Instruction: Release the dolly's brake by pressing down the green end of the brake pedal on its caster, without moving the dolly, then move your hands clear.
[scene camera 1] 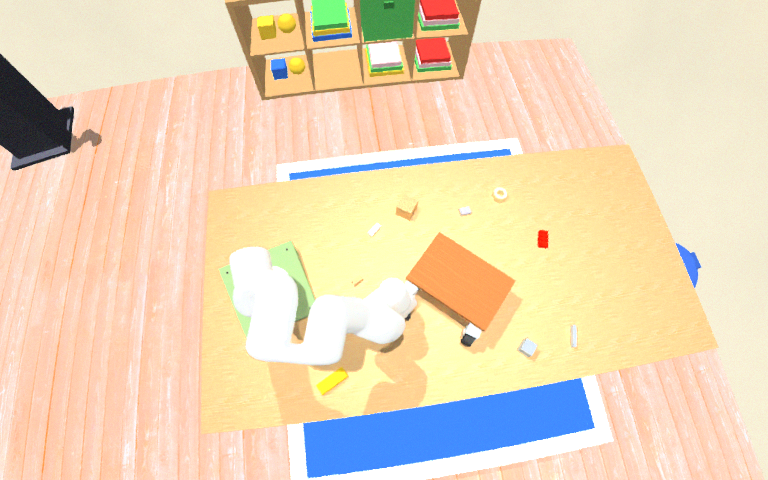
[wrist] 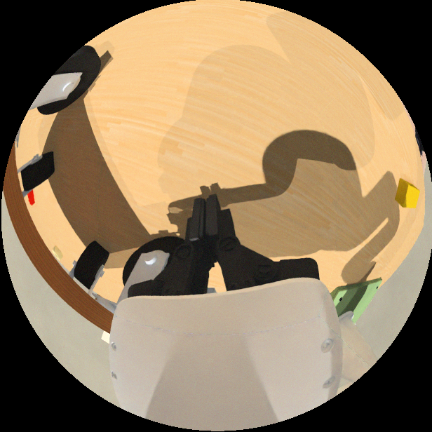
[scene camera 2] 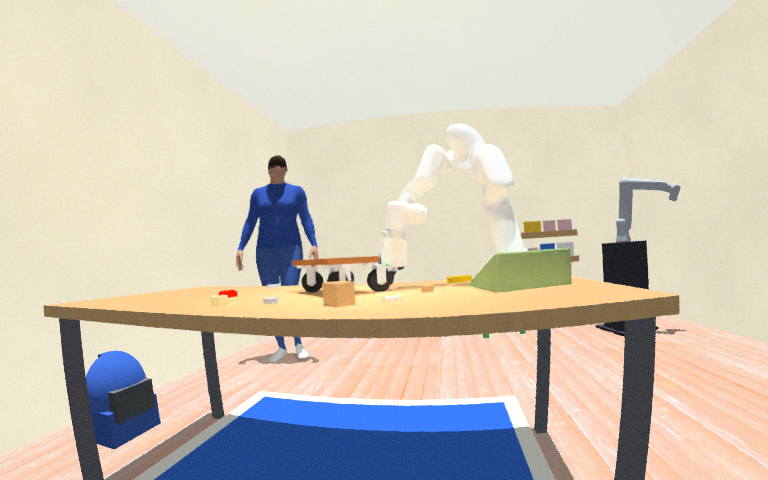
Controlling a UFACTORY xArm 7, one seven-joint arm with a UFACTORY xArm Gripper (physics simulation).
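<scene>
The dolly [scene camera 1: 461, 280] [scene camera 2: 336, 260] [wrist: 60, 282] has an orange-brown board and black-wheeled casters, and stands upright on the table. My gripper [wrist: 210, 210] is shut and empty, pointing down beside the dolly's near-arm caster [scene camera 2: 380, 279] [wrist: 150, 261]. In the wrist view its black fingers overlap part of that caster's wheel; whether they touch it I cannot tell. A tiny green spot, possibly the pedal's green end [scene camera 2: 386, 264], shows at the top of this caster against the gripper body. The rest of the pedal is hidden, and its tilt cannot be made out.
Another caster [scene camera 1: 468, 336] [wrist: 62, 87] sticks out at a dolly corner. A yellow block [scene camera 1: 332, 381] [scene camera 2: 458, 279] [wrist: 407, 194] lies near the arm's green base [scene camera 2: 529, 270] [wrist: 367, 291]. A wooden cube [scene camera 1: 406, 208] [scene camera 2: 338, 294] and a grey cube [scene camera 1: 528, 346] stand around the dolly. A person [scene camera 2: 277, 215] stands beyond the table.
</scene>
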